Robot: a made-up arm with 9 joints. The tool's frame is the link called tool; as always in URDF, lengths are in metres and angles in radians.
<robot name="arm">
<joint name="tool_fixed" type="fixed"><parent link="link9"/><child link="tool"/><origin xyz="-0.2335 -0.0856 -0.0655" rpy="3.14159 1.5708 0"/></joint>
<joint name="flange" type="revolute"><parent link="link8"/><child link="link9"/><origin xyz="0.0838 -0.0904 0.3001" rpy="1.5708 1.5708 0"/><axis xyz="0 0 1"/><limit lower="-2.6" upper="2.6" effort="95" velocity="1.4"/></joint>
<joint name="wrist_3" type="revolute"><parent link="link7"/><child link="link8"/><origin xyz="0.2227 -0.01 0.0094" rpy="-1.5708 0 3.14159"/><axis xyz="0 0 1"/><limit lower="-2.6" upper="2.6" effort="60" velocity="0.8"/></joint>
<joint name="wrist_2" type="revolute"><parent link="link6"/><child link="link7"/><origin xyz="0.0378 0.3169 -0.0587" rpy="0 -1.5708 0"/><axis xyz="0 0 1"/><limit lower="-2.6" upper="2.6" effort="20" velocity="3"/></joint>
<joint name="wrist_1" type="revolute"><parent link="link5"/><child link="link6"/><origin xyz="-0.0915 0.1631 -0.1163" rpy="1.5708 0 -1.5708"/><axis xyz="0 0 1"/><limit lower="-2.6" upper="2.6" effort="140" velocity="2.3"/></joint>
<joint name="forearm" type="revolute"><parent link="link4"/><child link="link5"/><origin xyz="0.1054 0.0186 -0.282" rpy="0 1.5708 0"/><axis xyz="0 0 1"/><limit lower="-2.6" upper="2.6" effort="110" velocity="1.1"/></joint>
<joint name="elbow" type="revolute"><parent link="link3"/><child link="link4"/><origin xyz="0.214 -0.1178 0.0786" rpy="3.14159 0 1.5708"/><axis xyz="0 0 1"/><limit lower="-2.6" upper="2.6" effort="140" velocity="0.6"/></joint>
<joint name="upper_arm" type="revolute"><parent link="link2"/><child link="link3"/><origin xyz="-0.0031 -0.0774 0.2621" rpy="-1.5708 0 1.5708"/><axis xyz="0 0 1"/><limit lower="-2.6" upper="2.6" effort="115" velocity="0.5"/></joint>
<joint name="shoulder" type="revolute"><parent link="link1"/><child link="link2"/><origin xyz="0.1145 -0.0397 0.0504" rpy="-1.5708 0 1.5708"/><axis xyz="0 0 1"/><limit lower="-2.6" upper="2.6" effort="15" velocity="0.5"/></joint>
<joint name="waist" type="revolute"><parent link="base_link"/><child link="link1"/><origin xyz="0 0 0.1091" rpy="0 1.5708 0"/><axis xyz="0 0 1"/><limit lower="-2.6" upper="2.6" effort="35" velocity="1.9"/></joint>
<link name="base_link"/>
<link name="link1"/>
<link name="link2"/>
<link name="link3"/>
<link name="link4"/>
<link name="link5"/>
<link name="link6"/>
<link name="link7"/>
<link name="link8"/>
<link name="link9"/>
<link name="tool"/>
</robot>
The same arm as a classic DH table. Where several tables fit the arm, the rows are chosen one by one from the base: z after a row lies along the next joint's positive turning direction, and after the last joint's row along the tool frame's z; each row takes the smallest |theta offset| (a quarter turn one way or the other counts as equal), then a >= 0, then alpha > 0; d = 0 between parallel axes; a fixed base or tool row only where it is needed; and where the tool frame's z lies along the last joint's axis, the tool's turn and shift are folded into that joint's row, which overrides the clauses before.
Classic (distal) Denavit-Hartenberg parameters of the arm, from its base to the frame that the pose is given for. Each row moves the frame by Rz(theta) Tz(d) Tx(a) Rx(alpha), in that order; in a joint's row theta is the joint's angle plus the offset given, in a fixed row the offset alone. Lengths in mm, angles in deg.
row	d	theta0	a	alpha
base (fixed)	109.1	90	0	90
waist	50.4	0	-39.7	-90
shoulder	147.6	-90	77.4	90
upper_arm	0	-28.83	-244.3	180
elbow	-363.7	-28.83	-18.6	-90
forearm	-10.9	0	-163.1	90
wrist_1	32.8	90	316.9	-90
wrist_2	-28.4	-90	222.7	90
wrist_3	310.1	0	-83.8	-90
flange	24.9	0	85.6	90
tool (fixed)	233.5	-90	0	0
Joint limits (deg, base to tool): -148.97..148.97 -148.97..148.97 -148.97..148.97 -148.97..148.97 -148.97..148.97 -148.97..148.97 -148.97..148.97 -148.97..148.97 -148.97..148.97

